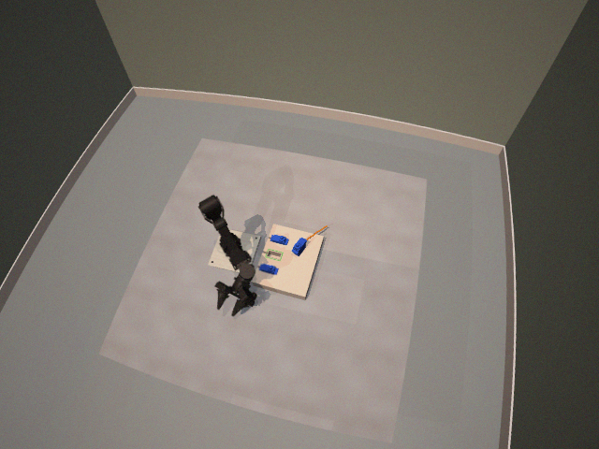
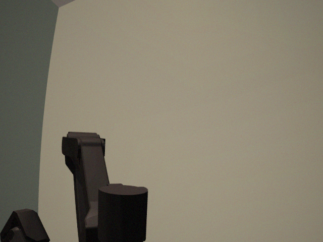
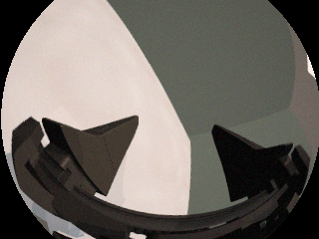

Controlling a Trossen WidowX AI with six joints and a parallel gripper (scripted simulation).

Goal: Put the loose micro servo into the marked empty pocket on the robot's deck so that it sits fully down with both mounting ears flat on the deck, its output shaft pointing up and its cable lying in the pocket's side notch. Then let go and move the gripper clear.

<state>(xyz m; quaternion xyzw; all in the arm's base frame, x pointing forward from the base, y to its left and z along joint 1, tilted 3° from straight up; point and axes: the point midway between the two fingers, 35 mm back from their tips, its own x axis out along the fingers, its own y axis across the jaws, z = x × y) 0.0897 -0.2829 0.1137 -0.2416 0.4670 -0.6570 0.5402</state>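
My gripper tip is 310 mm to the right of the tan deck, 230 mm short of it and 90 mm above it.
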